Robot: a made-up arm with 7 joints. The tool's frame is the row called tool.
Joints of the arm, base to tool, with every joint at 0 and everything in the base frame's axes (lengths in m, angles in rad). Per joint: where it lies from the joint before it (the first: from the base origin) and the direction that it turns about. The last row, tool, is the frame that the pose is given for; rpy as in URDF.
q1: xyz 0 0 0.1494 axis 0 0 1
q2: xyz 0 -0.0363 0.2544 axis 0 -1 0
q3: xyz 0 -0.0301 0.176 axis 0 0 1
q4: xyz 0.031 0.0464 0.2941 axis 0 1 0
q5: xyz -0.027 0.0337 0.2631 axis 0 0 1
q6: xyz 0 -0.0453 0.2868 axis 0 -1 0
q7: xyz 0.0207 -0.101 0.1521 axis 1 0 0
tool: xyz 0 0 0 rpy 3.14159 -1.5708 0
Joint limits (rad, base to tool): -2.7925..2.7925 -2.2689..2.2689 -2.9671..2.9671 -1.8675..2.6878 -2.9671..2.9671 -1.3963..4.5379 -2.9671..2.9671
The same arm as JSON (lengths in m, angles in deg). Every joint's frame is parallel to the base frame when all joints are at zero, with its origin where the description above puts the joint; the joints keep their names.
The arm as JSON. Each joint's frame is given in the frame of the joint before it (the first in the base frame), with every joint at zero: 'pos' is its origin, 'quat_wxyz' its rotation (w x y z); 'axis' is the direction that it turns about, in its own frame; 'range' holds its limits. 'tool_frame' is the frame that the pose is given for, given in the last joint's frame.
{"length_unit": "m", "angle_unit": "deg", "joints": [{"joint": "q1", "pos": [0.0, 0.0, 0.1494], "quat_wxyz": [1.0, 0.0, 0.0, 0.0], "axis": [0.0, 0.0, 1.0], "range": [-160.0, 160.0]}, {"joint": "q2", "pos": [0.0, -0.0363, 0.2544], "quat_wxyz": [1.0, 0.0, 0.0, 0.0], "axis": [0.0, -1.0, 0.0], "range": [-130.0, 130.0]}, {"joint": "q3", "pos": [0.0, -0.0301, 0.176], "quat_wxyz": [1.0, 0.0, 0.0, 0.0], "axis": [0.0, 0.0, 1.0], "range": [-170.0, 170.0]}, {"joint": "q4", "pos": [0.031, 0.0464, 0.2941], "quat_wxyz": [1.0, 0.0, 0.0, 0.0], "axis": [0.0, 1.0, 0.0], "range": [-107.0, 154.0]}, {"joint": "q5", "pos": [-0.027, 0.0337, 0.2631], "quat_wxyz": [1.0, 0.0, 0.0, 0.0], "axis": [0.0, 0.0, 1.0], "range": [-170.0, 170.0]}, {"joint": "q6", "pos": [0.0, -0.0453, 0.2868], "quat_wxyz": [1.0, 0.0, 0.0, 0.0], "axis": [0.0, -1.0, 0.0], "range": [-80.0, 260.0]}, {"joint": "q7", "pos": [0.0207, -0.101, 0.1521], "quat_wxyz": [1.0, 0.0, 0.0, 0.0], "axis": [1.0, 0.0, 0.0], "range": [-170.0, 170.0]}], "tool_frame": {"pos": [0.0, 0.0, 0.0], "quat_wxyz": [0.0, 0.707105, -0.000002, 0.707108]}}
